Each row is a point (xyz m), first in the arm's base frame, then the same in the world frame.
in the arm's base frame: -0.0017 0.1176 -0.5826
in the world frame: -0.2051 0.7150 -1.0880
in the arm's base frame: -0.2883 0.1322 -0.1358
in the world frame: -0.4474 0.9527 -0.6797
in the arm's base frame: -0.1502 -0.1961 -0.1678
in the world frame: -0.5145 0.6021 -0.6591
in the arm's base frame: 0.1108 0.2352 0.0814
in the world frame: -0.0647 0.8531 -0.4334
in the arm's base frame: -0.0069 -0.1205 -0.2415
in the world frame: -0.3514 0.5746 -0.7248
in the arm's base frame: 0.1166 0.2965 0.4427
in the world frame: -0.0359 0.9563 -0.0829
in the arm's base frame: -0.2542 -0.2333 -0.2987
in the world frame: -0.6179 0.6080 -0.7955
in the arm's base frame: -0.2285 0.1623 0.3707
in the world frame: -0.3951 1.0232 -0.1764
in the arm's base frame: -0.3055 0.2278 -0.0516
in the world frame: -0.4109 1.0538 -0.6093
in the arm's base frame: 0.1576 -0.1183 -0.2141
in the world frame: -0.2143 0.4908 -0.6800
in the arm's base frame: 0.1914 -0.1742 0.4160
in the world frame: -0.2349 0.5239 -0.0477
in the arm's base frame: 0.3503 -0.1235 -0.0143
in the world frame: -0.0628 0.4122 -0.4611
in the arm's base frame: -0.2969 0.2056 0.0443
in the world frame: -0.4188 1.0457 -0.5111
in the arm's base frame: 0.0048 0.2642 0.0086
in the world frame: -0.1346 0.9236 -0.5201
